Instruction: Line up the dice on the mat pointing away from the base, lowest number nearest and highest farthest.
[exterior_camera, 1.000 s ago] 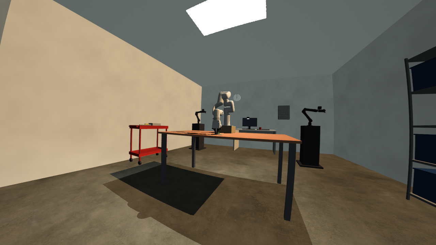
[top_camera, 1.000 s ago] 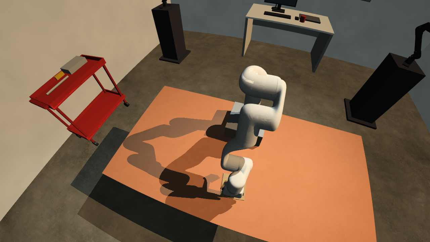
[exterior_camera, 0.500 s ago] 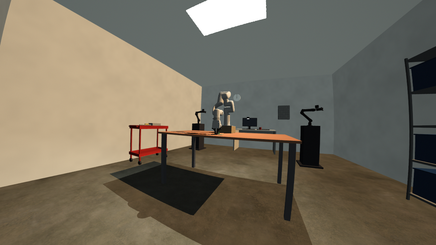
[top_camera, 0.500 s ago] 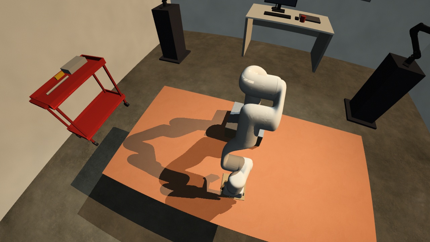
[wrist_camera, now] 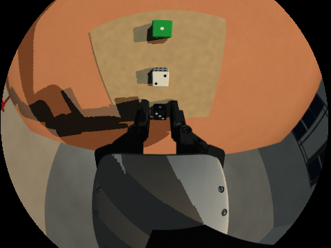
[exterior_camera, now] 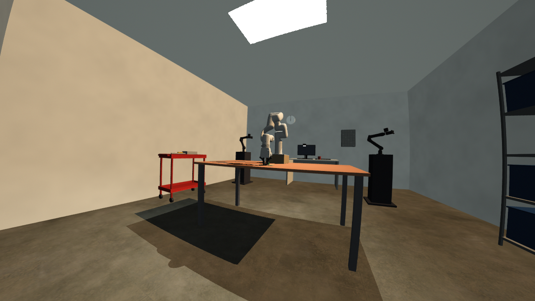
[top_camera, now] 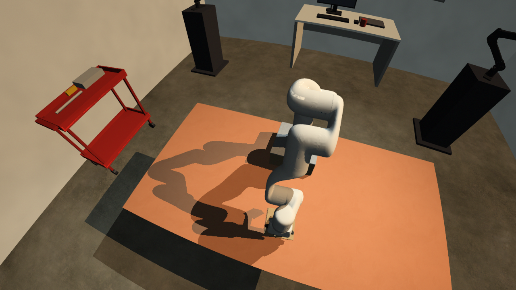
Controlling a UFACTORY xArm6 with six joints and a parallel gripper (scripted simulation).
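Right now the black die is 1 cm below my hand. The rest, counted from my hand: green die 10 cm behind, 1 cm to the right, 1 cm below; white die 5 cm behind, 1 cm to the right, 1 cm below; tan mat 5 cm behind, 1 cm to the right, 2 cm below.
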